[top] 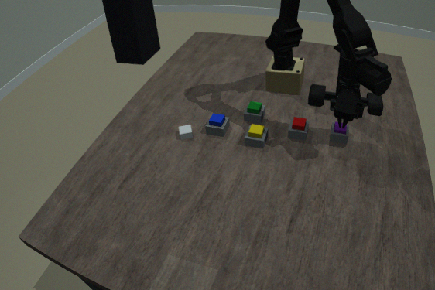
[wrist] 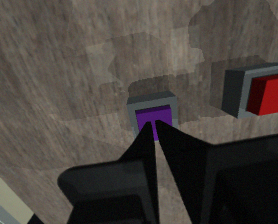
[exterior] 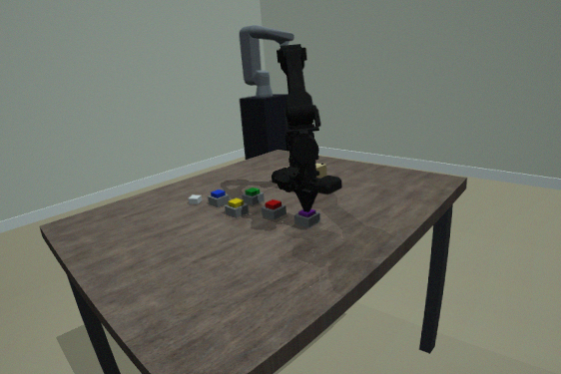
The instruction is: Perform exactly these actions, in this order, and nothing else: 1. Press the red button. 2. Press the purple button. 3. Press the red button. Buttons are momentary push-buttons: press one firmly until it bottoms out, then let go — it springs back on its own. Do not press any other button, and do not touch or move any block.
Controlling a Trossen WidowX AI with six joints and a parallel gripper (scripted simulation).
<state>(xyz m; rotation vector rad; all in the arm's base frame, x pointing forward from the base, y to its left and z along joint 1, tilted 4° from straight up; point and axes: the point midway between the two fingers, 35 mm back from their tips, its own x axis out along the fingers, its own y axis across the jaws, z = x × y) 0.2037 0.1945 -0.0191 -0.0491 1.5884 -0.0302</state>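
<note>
The purple button lies 1 cm below my gripper tip. Round my gripper tip: red button 1 cm ahead, 11 cm to the right; green button 3 cm behind, 24 cm to the right; yellow button 6 cm ahead, 21 cm to the right.
</note>
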